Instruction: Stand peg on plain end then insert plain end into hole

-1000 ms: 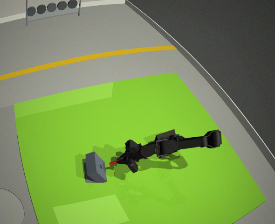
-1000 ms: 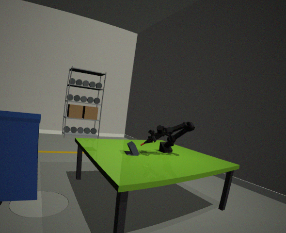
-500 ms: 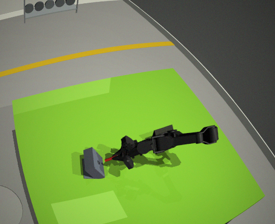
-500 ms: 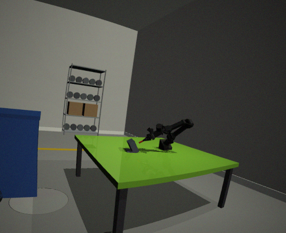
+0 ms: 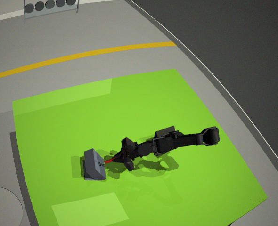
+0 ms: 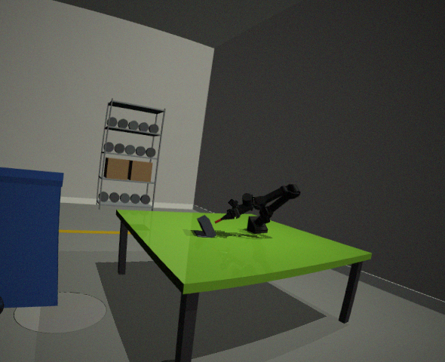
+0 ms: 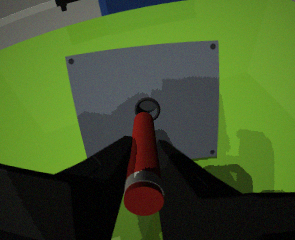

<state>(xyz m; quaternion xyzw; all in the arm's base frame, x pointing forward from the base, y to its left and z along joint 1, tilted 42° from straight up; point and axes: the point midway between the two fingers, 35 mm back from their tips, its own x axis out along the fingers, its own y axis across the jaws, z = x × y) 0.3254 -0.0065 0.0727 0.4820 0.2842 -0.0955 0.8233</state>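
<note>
Right now my gripper tip is 80 mm short of the sloped panel, 30 mm to the left of it and 50 mm above it. Also, from my gripper tip: peg: 10 mm behind, 10 mm to the left, 10 mm above.
</note>
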